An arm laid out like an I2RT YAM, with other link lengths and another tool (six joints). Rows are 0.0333 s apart.
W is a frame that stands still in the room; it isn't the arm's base.
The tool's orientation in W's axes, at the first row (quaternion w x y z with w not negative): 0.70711, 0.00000, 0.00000, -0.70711
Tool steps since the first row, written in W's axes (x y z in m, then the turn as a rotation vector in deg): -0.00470, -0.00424, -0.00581, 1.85, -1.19, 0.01; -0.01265, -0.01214, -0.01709, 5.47, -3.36, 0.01; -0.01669, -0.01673, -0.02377, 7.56, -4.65, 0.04; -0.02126, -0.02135, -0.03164, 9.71, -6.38, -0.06; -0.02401, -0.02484, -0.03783, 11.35, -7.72, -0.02
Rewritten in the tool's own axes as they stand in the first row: 0.00424, -0.00470, -0.00581, 1.19, 1.85, 0.01; 0.01214, -0.01265, -0.01709, 3.36, 5.47, 0.01; 0.01673, -0.01669, -0.02377, 4.65, 7.56, 0.04; 0.02135, -0.02126, -0.03164, 6.38, 9.71, -0.06; 0.02484, -0.02401, -0.03783, 7.72, 11.35, -0.02
